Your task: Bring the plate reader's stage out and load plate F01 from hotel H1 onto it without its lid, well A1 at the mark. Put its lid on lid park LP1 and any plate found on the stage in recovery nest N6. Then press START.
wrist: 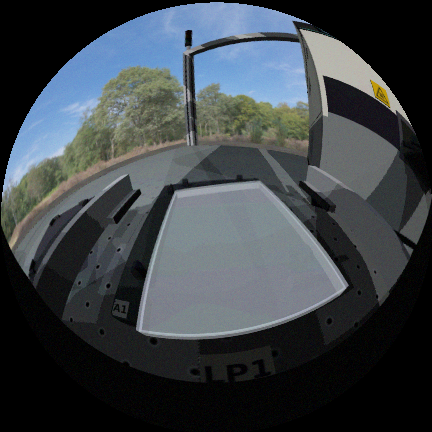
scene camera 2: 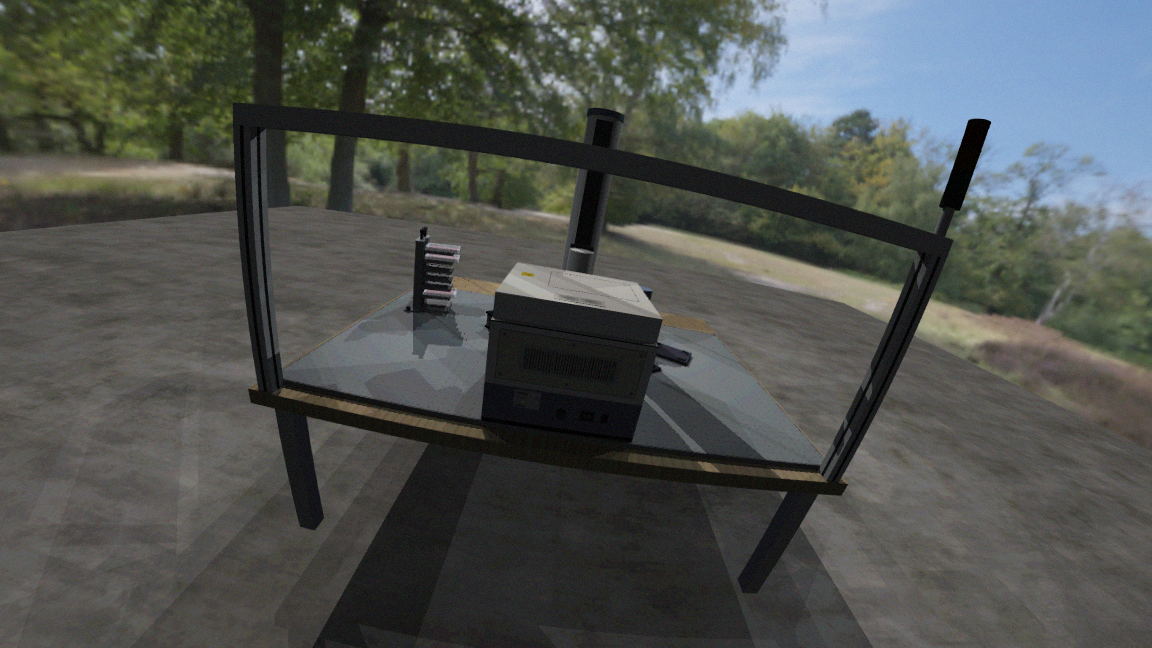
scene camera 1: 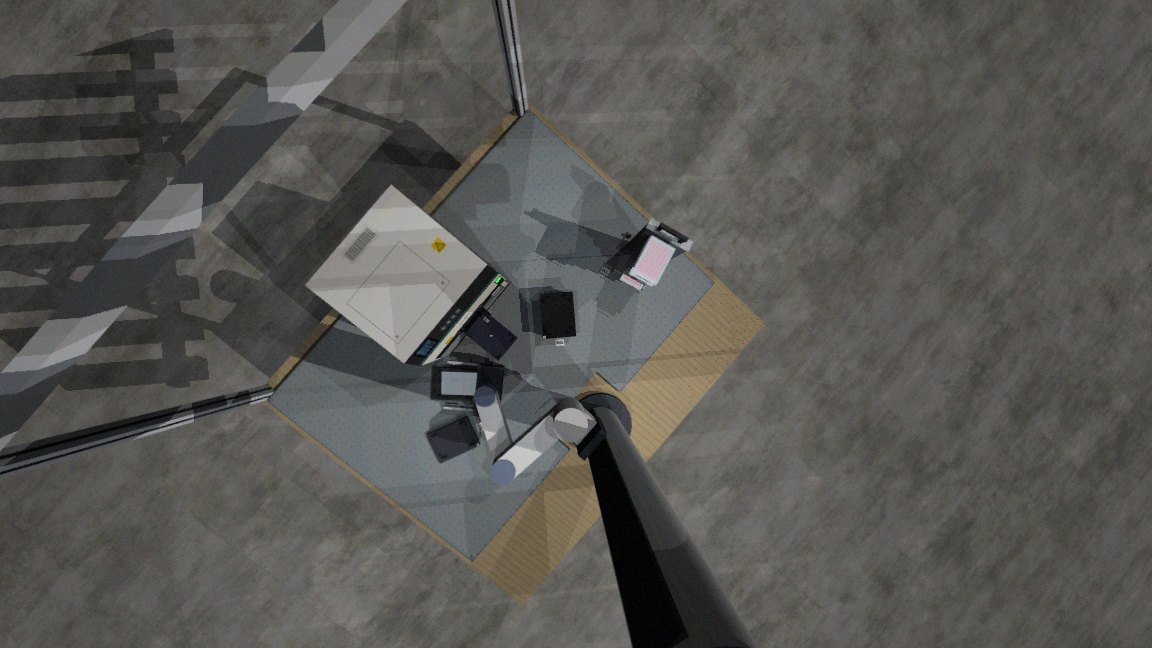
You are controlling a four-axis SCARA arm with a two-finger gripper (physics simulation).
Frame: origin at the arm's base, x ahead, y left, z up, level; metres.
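Seen in the pictures: gripper, fingertip midpoint: (wrist: 220,173) (scene camera 1: 446,384).
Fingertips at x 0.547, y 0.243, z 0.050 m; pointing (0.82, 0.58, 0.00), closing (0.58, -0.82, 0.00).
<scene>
A point is followed by its place in that frame.
A clear grey lid (scene camera 1: 463,386) @[x 0.496, y 0.215, z 0.035 m] (wrist: 240,260) @[x 0.490, y 0.197, z 0.036 m] lies flat on lid park LP1 (wrist: 137,250) @[x 0.471, y 0.259, z 0.023 m], with an A1 tag at its near left corner. My gripper (scene camera 1: 458,384) @[x 0.547, y 0.243, z 0.050 m] (wrist: 220,173) @[x 0.547, y 0.243, z 0.050 m] is open, with one finger on each side of the lid and a gap on both sides. The plate reader (scene camera 1: 394,278) @[x 0.809, y 0.005, z 0.317 m] (scene camera 2: 571,354) @[x 0.996, y -0.004, z 0.214 m] has its dark stage (scene camera 1: 491,334) @[x 0.533, y -0.019, z 0.149 m] out, and no plate shows on it. Hotel H1 (scene camera 1: 680,233) @[x 0.302, y -0.621, z 0.322 m] (scene camera 2: 419,278) @[x 0.385, y -0.590, z 0.142 m] holds several pinkish plates (scene camera 1: 653,260) @[x 0.301, y -0.532, z 0.261 m] (scene camera 2: 441,258) @[x 0.341, y -0.525, z 0.221 m]. Which plate is F01 I cannot tell. The arm hides the gripper's wrist side from above.
A black nest (scene camera 1: 557,314) @[x 0.411, y -0.215, z 0.072 m] stands between stage and hotel; its tag is too small to read. Another dark nest (scene camera 1: 452,439) @[x 0.397, y 0.398, z 0.025 m] stands beside the lid park, near the arm's links (scene camera 1: 527,451) @[x 0.195, y 0.178, z 0.212 m]. The arm column (scene camera 1: 636,515) @[x 0.073, y -0.035, z 0.650 m] (scene camera 2: 590,189) @[x 0.077, y -0.009, z 0.564 m] rises at the wooden table edge. A dark frame (scene camera 2: 443,137) @[x 1.044, y -0.294, z 0.594 m] spans the reader's side.
</scene>
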